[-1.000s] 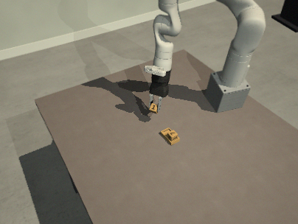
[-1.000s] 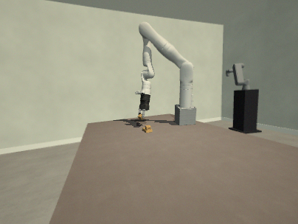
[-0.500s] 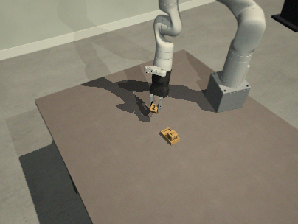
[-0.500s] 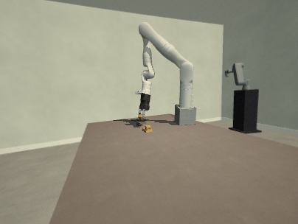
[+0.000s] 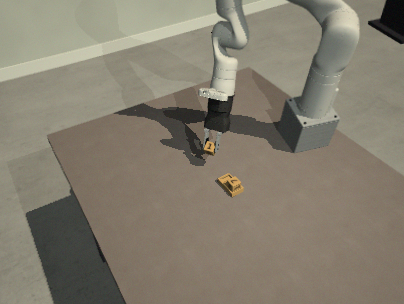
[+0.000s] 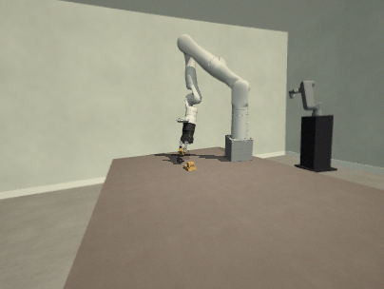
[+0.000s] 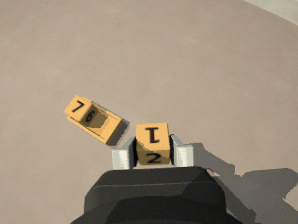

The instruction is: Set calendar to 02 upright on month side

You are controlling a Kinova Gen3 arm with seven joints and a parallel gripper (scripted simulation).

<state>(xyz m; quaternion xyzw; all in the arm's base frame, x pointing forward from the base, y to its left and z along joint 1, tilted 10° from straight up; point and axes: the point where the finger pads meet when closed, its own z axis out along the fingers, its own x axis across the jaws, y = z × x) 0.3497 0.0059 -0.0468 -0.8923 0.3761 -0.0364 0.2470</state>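
Right now the tray is 20 mm behind my hand, 110 mm to the left of it and 80 mm below it. Also, from my hand: orange cube (10 mm below).
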